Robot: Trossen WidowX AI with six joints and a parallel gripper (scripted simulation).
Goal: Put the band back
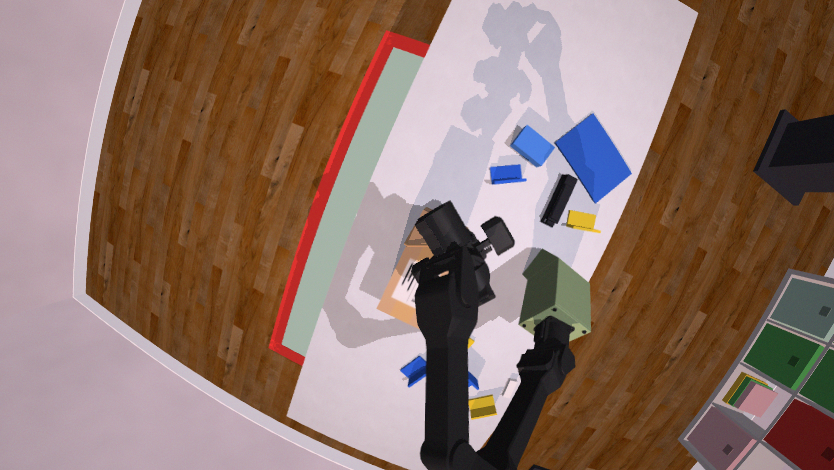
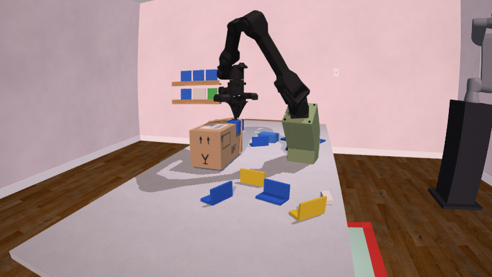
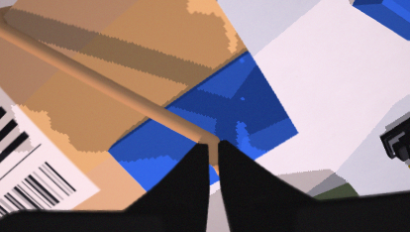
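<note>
My gripper is now 4 cm short of the brown carton, 9 cm to the right of it and 11 cm above it. Also, from my hand: black bar: 20 cm behind, 21 cm to the right, 17 cm below; then blue board: 24 cm behind, 36 cm to the right, 18 cm below.
</note>
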